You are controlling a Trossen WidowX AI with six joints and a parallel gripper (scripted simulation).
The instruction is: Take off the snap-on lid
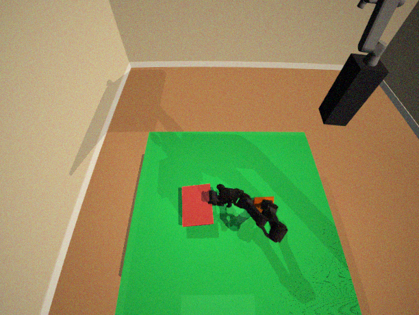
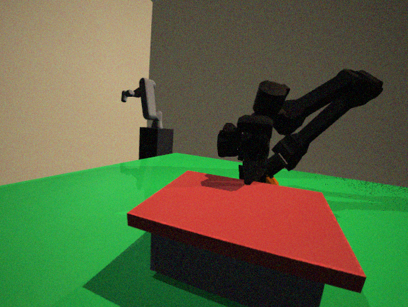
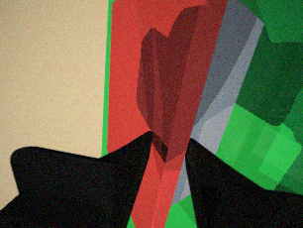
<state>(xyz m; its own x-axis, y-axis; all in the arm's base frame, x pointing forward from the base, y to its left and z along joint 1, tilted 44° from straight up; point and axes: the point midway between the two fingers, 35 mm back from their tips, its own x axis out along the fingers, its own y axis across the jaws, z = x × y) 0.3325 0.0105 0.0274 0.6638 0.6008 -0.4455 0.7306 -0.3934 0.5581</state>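
My gripper tip is now 8 cm short of the red lid and 1 cm to the right of it. From my gripper tip the other things lie so: storage box 7 cm ahead, 5 cm below, 1 cm to the left.
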